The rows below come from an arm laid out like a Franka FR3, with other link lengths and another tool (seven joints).
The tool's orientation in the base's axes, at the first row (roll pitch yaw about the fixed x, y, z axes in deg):
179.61, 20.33, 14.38
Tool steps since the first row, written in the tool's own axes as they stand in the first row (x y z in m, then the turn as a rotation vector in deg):
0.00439, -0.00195, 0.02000, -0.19, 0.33, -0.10
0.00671, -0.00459, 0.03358, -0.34, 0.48, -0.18
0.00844, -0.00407, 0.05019, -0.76, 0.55, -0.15
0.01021, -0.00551, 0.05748, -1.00, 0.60, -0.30
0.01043, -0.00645, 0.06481, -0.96, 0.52, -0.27
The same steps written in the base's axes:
-0.00320, 0.00105, -0.02029, -0.06, -0.35, 0.16
-0.00630, 0.00289, -0.03385, -0.13, -0.53, 0.29
-0.01016, 0.00124, -0.05002, -0.50, -0.70, 0.41
-0.01135, 0.00237, -0.05748, -0.66, -0.79, 0.63
-0.01384, 0.00265, -0.06444, -0.65, -0.70, 0.59

